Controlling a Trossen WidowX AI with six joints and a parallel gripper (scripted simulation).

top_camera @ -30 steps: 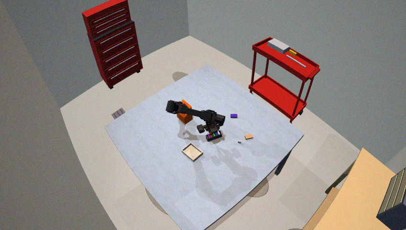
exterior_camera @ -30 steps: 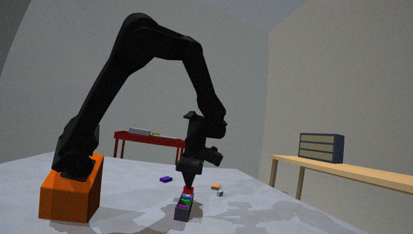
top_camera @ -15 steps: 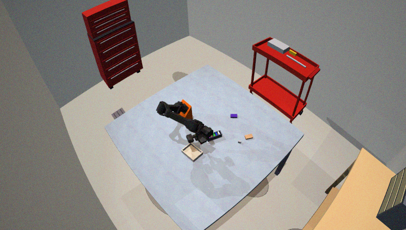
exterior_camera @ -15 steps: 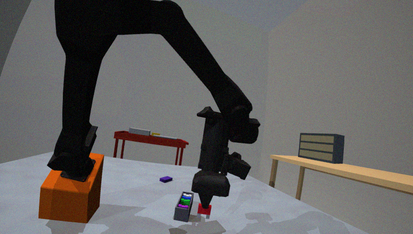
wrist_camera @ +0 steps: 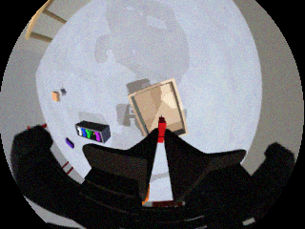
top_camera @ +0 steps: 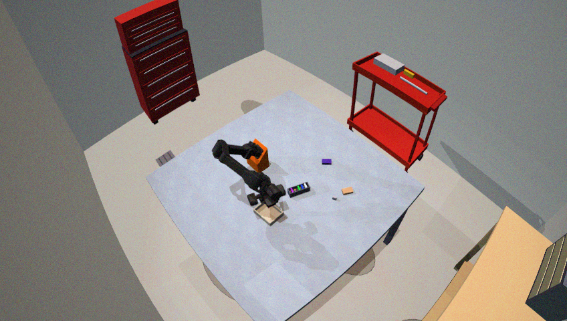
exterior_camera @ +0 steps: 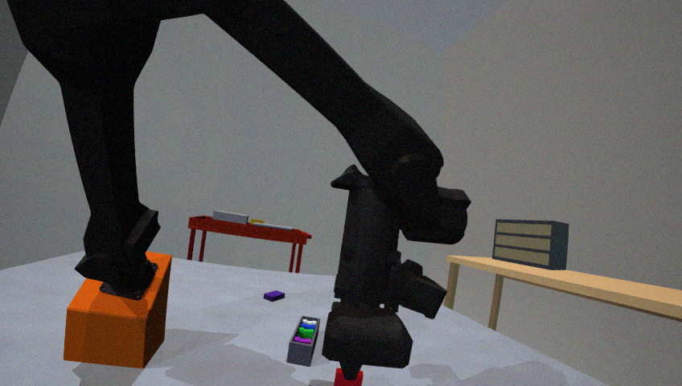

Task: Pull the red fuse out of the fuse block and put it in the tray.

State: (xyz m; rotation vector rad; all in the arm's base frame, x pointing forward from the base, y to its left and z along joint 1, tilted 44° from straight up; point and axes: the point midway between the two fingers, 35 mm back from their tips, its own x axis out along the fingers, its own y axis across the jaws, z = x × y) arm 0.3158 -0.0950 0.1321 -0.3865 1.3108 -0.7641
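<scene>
My gripper tip is now 1 cm above the red fuse. Also, from my gripper tip: purple block 7 cm behind, 49 cm to the left, 9 cm below; small grey cube 16 cm ahead, 34 cm to the left, 8 cm below; beige tray 9 cm below.
</scene>
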